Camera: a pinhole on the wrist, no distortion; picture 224 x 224 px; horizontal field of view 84.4 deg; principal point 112.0 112.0 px. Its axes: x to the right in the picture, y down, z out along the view. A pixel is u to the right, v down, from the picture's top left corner.
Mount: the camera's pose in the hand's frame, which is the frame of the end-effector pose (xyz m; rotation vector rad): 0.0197 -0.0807 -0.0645 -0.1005 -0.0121 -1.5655
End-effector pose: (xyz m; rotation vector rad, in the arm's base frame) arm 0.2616 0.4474 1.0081 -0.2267 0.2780 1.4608
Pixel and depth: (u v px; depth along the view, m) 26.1 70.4 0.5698
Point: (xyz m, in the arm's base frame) -0.0809 0.5024 1.5195
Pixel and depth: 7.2 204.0 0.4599
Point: -0.0286 0.9543 1.2182
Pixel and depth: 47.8 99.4 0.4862
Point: 0.0755 0.5924 1.3959
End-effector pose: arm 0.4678 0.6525 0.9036 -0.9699 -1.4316 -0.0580
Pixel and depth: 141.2 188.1 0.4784
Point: 0.1267 0.9603 1.2092
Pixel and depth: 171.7 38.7 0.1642
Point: 0.2816 0.5887 0.9066
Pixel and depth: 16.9 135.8 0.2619
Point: 0.4221 0.8879 0.8728
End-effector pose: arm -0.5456 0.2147 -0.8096 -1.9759 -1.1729 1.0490
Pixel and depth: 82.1 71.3 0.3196
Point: -0.7758 0.1712 -0.9310
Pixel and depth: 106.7 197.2 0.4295
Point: -0.7547 0.5682 -1.0678
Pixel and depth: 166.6 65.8 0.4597
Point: -1.0461 0.2512 -0.7783
